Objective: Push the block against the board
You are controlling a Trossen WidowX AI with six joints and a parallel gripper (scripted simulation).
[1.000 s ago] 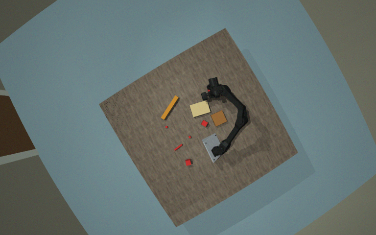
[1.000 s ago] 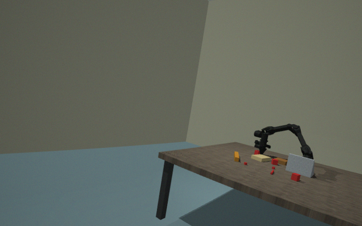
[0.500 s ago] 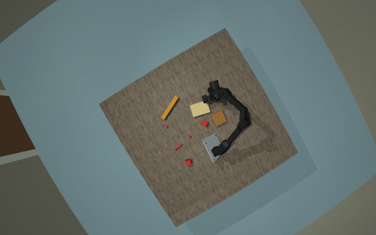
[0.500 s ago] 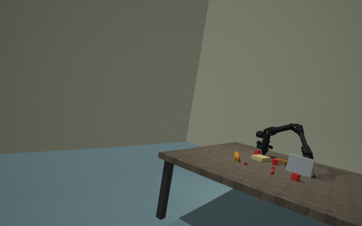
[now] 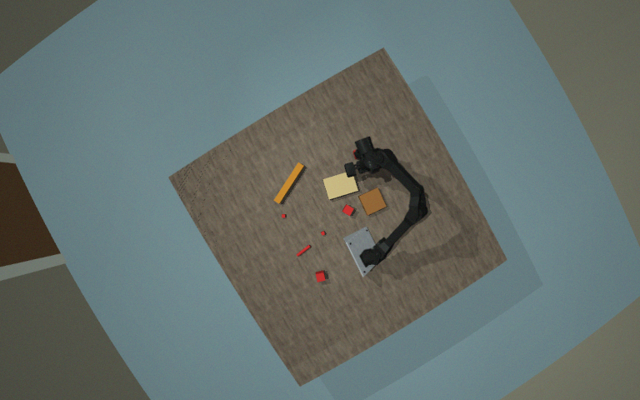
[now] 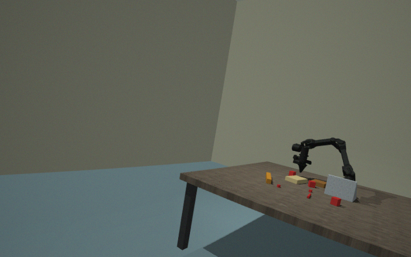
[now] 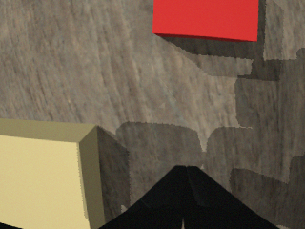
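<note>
Right now my gripper tip is 170 mm past the brown square block, 40 mm above it and 30 mm to the right of it. Also, from my gripper tip: red stick (450 mm to the left, 220 mm behind, 40 mm below); board (130 mm to the left, 40 mm below, 20 mm behind); long orange bar (350 mm to the left, 110 mm ahead, 30 mm below).
</note>
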